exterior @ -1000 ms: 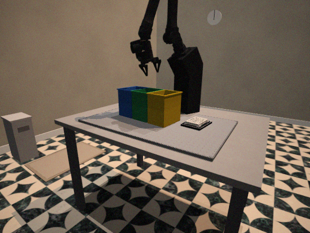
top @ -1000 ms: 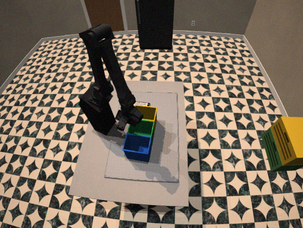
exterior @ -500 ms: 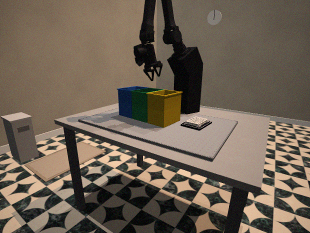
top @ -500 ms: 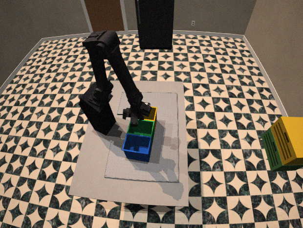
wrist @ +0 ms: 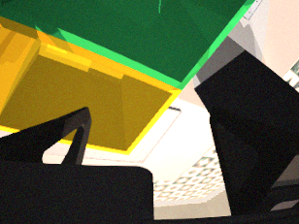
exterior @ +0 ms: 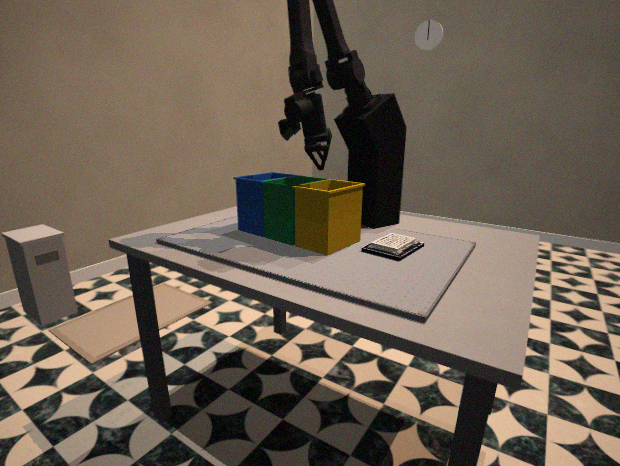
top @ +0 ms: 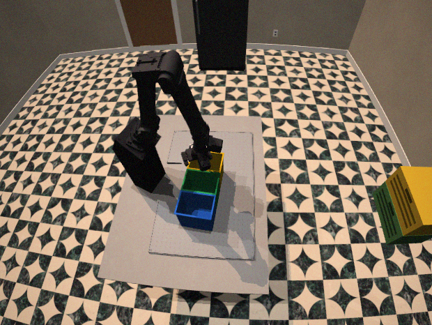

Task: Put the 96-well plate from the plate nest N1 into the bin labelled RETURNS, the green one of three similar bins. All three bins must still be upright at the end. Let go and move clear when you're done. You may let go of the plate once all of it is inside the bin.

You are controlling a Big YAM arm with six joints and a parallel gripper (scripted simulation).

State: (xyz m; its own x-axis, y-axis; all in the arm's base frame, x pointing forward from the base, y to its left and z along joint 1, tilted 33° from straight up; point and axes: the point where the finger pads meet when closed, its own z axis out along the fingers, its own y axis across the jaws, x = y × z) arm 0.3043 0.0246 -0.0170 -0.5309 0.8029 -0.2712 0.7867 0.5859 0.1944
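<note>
Right now my hand is 230 mm to the right of the white 96-well plate, 220 mm above it and 60 mm past it. The rest, counted from my hand: green bin: 150 mm below, 70 mm to the right, 40 mm ahead; yellow bin: 150 mm below, 60 mm to the left, 40 mm ahead; blue bin: 200 mm to the right, 150 mm below, 50 mm ahead.
</note>
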